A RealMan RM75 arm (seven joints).
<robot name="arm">
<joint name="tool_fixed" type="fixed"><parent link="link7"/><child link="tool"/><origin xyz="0 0 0"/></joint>
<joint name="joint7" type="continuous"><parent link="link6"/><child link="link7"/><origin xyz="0 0 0.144"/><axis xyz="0 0 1"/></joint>
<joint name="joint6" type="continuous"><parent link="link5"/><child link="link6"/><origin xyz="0 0 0"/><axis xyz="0 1 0"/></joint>
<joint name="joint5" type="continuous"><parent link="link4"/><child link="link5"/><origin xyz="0 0 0.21"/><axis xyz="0 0 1"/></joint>
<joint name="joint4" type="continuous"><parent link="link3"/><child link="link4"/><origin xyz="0 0 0"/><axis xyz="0 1 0"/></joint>
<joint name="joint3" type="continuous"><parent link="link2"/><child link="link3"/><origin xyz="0 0 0.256"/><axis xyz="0 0 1"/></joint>
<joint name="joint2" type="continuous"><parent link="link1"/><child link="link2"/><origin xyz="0 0 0"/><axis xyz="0 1 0"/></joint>
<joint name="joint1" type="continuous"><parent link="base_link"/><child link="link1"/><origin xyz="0 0 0.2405"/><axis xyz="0 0 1"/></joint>
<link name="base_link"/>
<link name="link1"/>
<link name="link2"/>
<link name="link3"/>
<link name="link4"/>
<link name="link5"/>
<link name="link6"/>
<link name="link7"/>
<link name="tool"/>
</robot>
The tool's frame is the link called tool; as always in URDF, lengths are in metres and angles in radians. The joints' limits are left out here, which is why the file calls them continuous.
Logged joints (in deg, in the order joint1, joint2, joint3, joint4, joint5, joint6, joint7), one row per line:
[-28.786, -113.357, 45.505, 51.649, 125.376, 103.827, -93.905]
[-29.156, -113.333, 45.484, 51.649, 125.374, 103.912, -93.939]
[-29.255, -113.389, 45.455, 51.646, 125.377, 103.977, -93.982]
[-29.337, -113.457, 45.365, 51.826, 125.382, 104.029, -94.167]
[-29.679, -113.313, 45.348, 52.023, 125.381, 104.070, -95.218]
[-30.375, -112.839, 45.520, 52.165, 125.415, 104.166, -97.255]
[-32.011, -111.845, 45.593, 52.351, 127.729, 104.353, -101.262]
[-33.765, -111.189, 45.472, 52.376, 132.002, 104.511, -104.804]
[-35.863, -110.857, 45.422, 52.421, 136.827, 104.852, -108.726]
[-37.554, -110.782, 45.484, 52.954, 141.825, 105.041, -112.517]
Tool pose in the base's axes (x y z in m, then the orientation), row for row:
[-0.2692, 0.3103, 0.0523, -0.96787, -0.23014, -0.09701, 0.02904]
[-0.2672, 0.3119, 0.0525, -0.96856, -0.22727, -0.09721, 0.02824]
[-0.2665, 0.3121, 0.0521, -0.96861, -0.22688, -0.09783, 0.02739]
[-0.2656, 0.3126, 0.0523, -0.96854, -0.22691, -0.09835, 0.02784]
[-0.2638, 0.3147, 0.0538, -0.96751, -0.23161, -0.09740, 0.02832]
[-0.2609, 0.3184, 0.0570, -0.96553, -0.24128, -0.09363, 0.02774]
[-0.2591, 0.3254, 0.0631, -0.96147, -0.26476, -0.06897, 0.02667]
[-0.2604, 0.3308, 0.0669, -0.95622, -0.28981, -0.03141, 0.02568]
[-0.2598, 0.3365, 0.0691, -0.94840, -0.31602, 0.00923, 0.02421]
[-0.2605, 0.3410, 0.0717, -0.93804, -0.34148, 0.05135, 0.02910]
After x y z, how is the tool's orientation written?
As a quaternion, x y z w.
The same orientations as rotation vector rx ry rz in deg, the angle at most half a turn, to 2 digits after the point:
[-171.07, -40.68, -17.15]
[-171.27, -40.19, -17.19]
[-171.37, -40.14, -17.31]
[-171.31, -40.14, -17.40]
[-171.08, -40.95, -17.22]
[-170.79, -42.68, -16.56]
[-170.19, -46.86, -12.21]
[-169.36, -51.33, -5.56]
[-168.13, -56.02, 1.64]
[-165.79, -60.35, 9.08]

